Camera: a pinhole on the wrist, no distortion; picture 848 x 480 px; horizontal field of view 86.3 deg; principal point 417.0 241.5 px. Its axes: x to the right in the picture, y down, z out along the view. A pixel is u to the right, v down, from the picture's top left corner.
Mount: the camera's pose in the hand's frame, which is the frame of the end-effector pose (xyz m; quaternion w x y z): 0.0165 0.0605 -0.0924 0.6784 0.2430 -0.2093 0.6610
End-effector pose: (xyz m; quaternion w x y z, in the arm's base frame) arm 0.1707 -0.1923 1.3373 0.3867 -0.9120 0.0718 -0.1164
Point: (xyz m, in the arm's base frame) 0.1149 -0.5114 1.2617
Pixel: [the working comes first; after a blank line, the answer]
In the camera's frame: 0.1166 0.0084 -0.2044

behind the camera
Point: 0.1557 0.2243 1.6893
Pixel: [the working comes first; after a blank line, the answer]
In the camera's frame: -0.3975 0.0702 0.4721

36.1 308.7
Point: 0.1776 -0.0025 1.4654
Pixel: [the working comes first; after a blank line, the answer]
In the camera's frame: -0.1434 0.0367 0.2814

186.5 300.5
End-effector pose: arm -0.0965 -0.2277 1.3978 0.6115 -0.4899 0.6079 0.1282
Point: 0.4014 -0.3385 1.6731
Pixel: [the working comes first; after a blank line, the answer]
In the camera's frame: -0.3346 0.1022 0.5705

151.7 322.5
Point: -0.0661 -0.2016 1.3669
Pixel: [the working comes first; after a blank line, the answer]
In the camera's frame: 0.0382 0.0010 0.1441

537.1 244.7
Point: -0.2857 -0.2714 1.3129
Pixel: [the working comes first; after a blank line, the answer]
In the camera's frame: 0.0558 -0.0346 -0.0892

behind the camera
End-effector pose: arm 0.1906 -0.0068 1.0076 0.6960 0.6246 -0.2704 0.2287
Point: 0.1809 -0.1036 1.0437
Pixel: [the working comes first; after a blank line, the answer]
In the camera's frame: 0.0858 0.0079 0.1759

637.7 261.7
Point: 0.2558 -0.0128 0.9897
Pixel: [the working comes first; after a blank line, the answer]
In the camera's frame: -0.0373 -0.0167 0.1443

300.0 189.2
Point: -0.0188 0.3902 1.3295
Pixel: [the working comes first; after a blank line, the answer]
In the camera's frame: 0.1327 -0.0428 -0.4246

behind the camera
